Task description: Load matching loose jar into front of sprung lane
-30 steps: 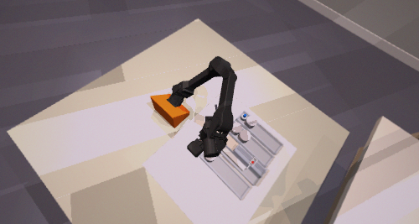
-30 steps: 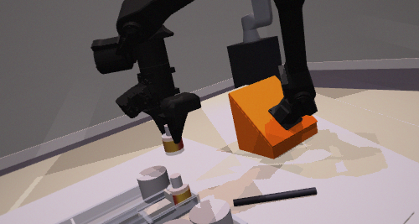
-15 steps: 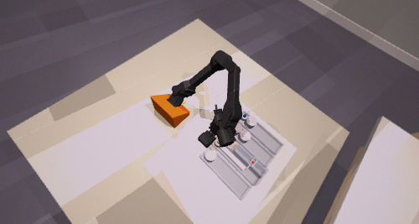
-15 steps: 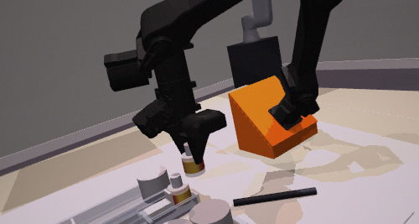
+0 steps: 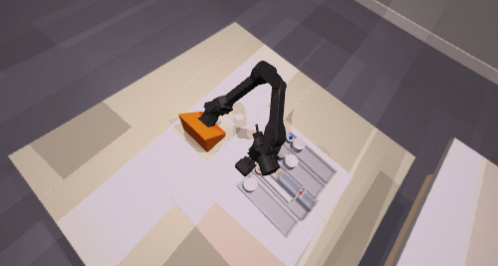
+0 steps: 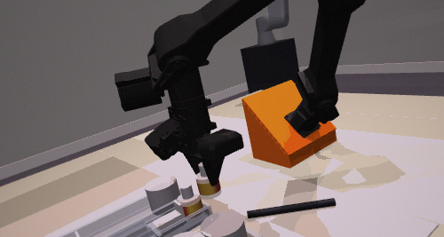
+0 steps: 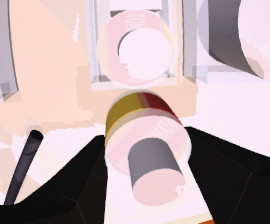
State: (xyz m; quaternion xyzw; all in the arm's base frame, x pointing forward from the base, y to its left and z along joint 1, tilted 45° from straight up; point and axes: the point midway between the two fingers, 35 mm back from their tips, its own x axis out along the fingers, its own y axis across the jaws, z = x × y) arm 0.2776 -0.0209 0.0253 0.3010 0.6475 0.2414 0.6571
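Right now the lane rack is 19 cm ahead of my gripper tip, 1 cm to the left of it and 3 cm below it. Round my gripper tip: black rod (6 cm behind, 13 cm to the left, 4 cm below).
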